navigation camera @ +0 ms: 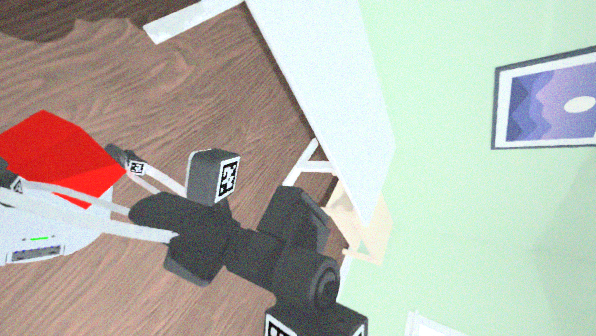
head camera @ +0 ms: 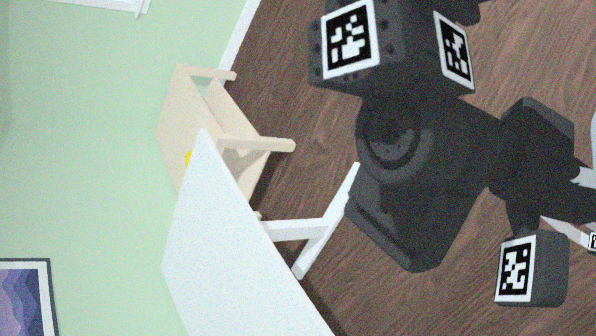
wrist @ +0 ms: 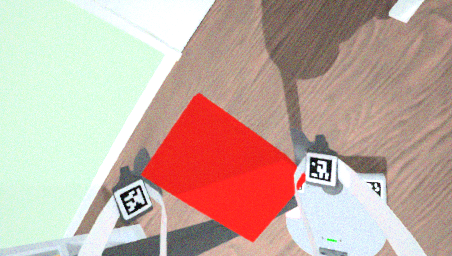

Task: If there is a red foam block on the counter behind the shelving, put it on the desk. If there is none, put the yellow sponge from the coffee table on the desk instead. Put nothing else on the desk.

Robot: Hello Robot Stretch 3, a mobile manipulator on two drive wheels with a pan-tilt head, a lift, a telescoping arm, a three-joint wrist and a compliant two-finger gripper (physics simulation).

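Note:
The red foam block [navigation camera: 55, 150] [wrist: 220, 170] is between the two fingers of my gripper [navigation camera: 60, 162] [wrist: 223, 155], which is shut on it and holds it above the floor. In the head camera view the block does not show. The white desk [head camera: 225, 250] [navigation camera: 330, 75] stands against the green wall, apart from the gripper; the part of its top in view is bare. A small yellow thing [head camera: 188, 159] shows partly on a light wooden table [head camera: 175, 115] [navigation camera: 382, 220], cut off by the desk's corner. The counter and the shelving do not show.
The desk's white legs [head camera: 325, 220] [navigation camera: 302, 165] reach over the wooden floor. A framed picture [head camera: 25, 300] [navigation camera: 550, 105] hangs on the wall. My white base [navigation camera: 75, 225] [wrist: 335, 220] is below the gripper. A white panel [wrist: 165, 20] is at the wall in the wrist view.

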